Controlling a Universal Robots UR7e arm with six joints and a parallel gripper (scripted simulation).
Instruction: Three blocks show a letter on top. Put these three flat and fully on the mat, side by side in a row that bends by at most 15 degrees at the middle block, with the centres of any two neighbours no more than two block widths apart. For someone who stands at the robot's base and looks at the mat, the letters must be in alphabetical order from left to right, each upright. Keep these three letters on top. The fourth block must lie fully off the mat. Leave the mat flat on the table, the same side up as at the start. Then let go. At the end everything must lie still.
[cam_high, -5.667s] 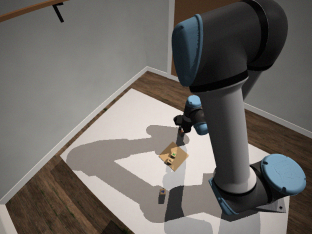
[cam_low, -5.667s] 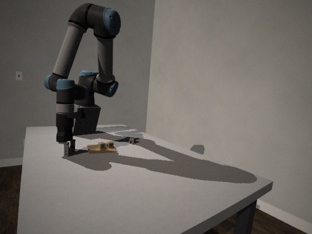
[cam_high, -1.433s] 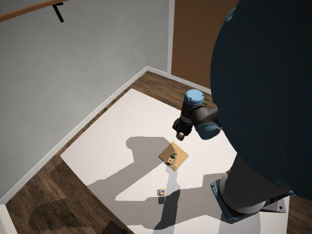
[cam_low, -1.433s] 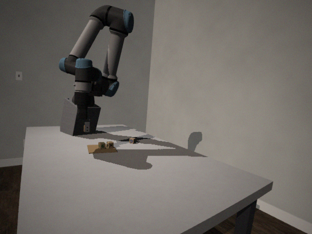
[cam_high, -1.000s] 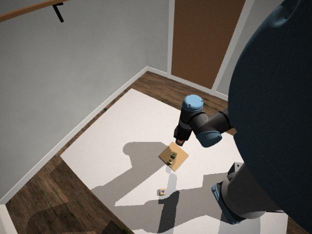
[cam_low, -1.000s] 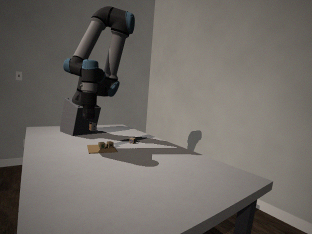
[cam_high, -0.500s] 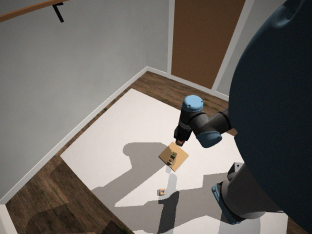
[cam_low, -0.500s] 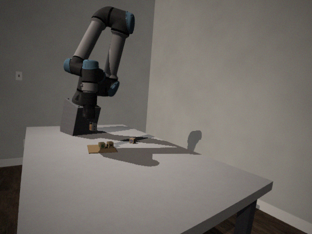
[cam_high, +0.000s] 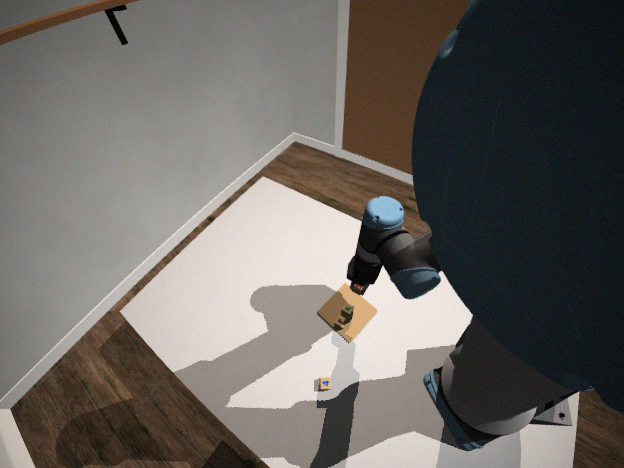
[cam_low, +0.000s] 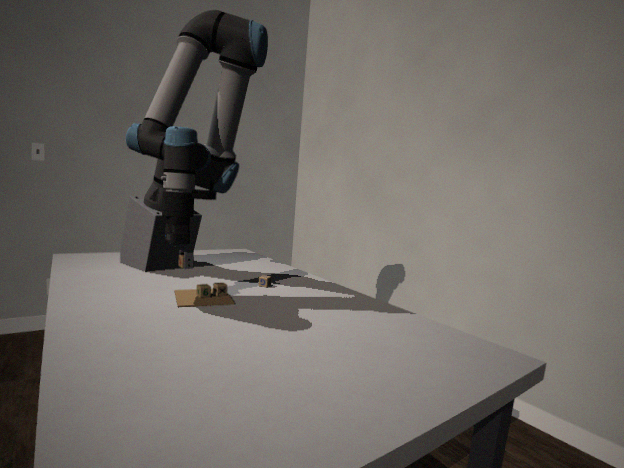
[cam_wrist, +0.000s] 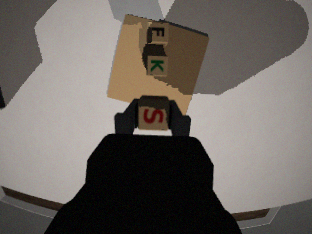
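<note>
The tan mat lies 10 cm below my hand, 5 cm to the left of it and 1 cm behind it. The rest, counted from my hand: block (right at my hand).
</note>
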